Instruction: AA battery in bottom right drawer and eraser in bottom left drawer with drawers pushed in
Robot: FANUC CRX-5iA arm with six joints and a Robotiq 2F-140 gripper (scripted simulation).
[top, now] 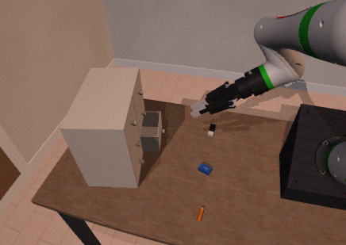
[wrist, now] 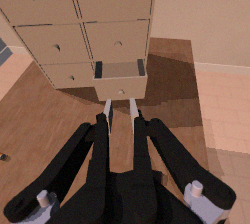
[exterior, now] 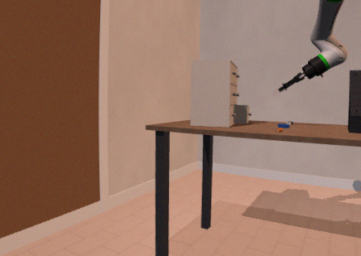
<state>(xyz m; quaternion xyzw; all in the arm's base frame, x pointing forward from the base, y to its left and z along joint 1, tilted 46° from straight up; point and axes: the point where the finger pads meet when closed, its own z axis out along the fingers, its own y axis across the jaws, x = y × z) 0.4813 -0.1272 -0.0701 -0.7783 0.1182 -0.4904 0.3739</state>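
My hand is 60 mm past the orange AA battery, 330 mm to the right of it and 170 mm above it. Also, from my hand: blue AA battery 40 mm behind, 150 mm to the left, 170 mm below; eraser 50 mm behind, 60 mm to the right, 180 mm below.
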